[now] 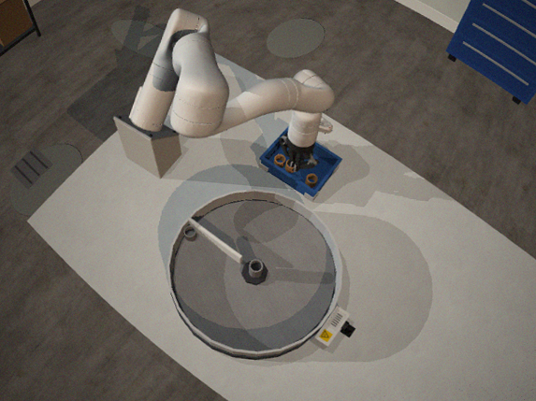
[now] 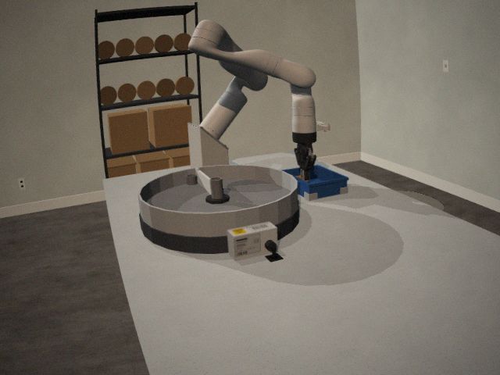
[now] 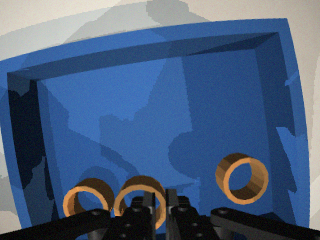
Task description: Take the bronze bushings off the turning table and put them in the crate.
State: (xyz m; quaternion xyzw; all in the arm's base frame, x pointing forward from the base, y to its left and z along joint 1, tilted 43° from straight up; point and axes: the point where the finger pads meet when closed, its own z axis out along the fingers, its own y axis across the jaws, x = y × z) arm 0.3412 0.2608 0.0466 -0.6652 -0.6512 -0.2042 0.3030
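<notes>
The blue crate lies 30 mm to the left of my hand and 30 mm below it. The rest, counted from my hand: turning table: 120 mm ahead, 320 mm to the right.
</notes>
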